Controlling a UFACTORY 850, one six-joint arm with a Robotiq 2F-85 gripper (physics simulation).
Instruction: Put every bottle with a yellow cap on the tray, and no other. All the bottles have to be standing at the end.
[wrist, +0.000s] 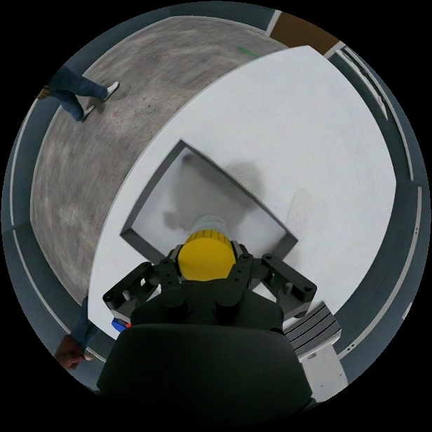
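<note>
A bottle with a yellow cap (206, 257) is between the fingertips of my gripper (207, 249), which is shut on it. The bottle's pale, see-through body shows past the cap, over the tray. The tray (154, 184) is a square with grey raised walls and a light floor; the bottle and the fingers hide part of its near side. How high the bottle's base is above the tray floor cannot be told from this view. No other bottle can be made out on the tray.
The tray lies on a white table (330, 150) whose long edge runs along the left. A grey ribbed block (314, 327) is at the lower right. A small blue and red item (119, 325) shows at the lower left. People stand beyond the table at the left.
</note>
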